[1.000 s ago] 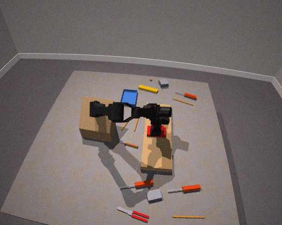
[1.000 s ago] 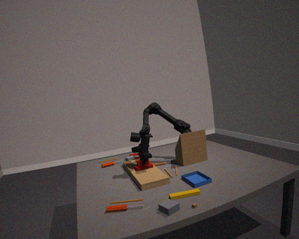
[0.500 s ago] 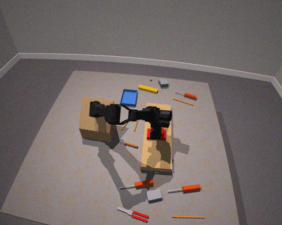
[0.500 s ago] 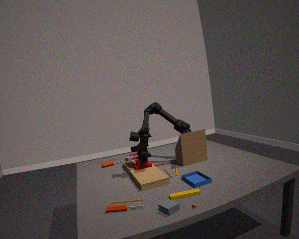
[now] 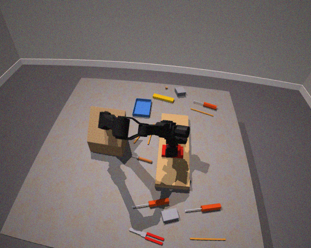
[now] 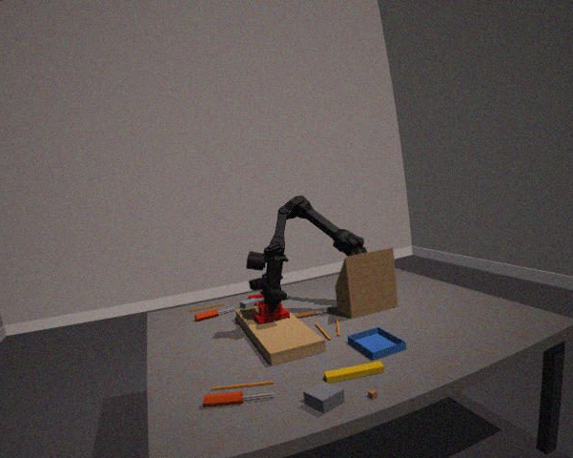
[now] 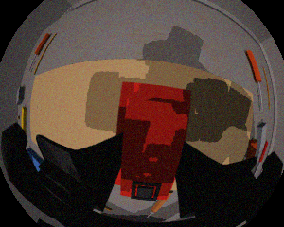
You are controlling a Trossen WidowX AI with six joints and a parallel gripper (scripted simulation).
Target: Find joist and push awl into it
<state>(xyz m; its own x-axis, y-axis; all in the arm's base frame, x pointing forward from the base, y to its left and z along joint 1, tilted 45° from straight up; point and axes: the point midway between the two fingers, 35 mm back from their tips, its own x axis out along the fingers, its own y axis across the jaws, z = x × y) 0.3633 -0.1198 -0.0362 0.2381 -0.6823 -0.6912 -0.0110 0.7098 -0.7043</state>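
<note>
My gripper tip is 380 mm to the right of the blue tray, 240 mm past it and 50 mm above it. Also, from my gripper tip: awl: 190 mm behind, 60 mm below, 40 mm to the right; red stud finder: 20 mm behind, 20 mm above; yellow bar: 510 mm to the left, 90 mm behind, 60 mm below.
</note>
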